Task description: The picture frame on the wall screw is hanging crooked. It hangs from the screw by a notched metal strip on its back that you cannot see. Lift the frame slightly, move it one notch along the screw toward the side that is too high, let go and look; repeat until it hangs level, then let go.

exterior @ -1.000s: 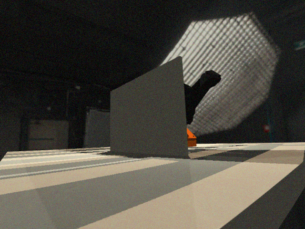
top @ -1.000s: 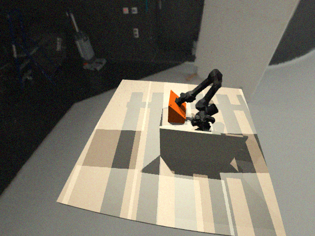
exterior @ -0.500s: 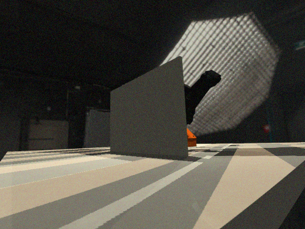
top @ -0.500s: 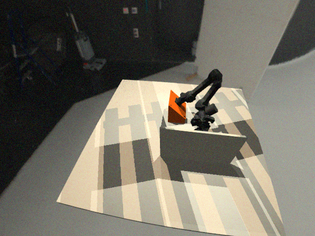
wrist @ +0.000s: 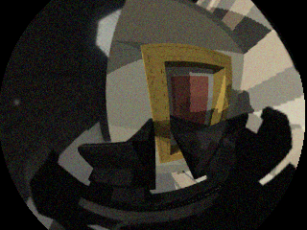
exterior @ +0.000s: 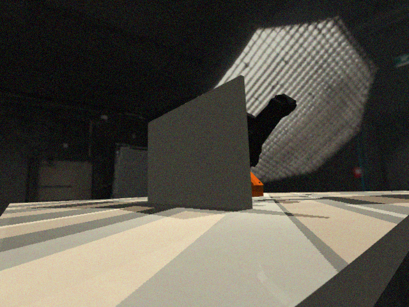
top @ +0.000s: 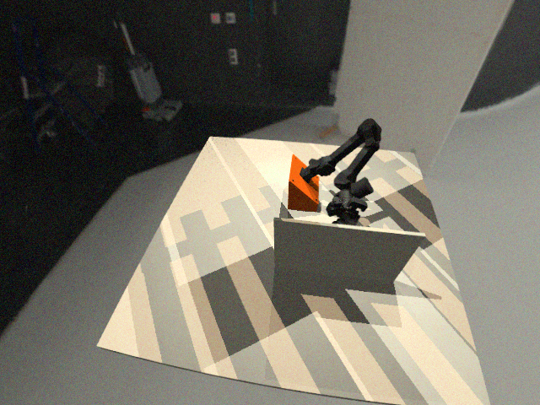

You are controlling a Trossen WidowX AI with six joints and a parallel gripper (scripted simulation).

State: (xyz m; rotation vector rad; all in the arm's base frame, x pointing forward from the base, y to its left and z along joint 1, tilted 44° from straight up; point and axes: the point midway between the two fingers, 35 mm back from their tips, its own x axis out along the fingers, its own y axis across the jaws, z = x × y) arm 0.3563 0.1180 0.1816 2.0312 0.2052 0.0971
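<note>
Now: the picture frame 5 cm below my gripper tip, 2 cm to the right of it and 1 cm ahead of it. Also, from my gripper tip: wall panel (7 cm below, 2 cm ahead, 1 cm to the right).
</note>
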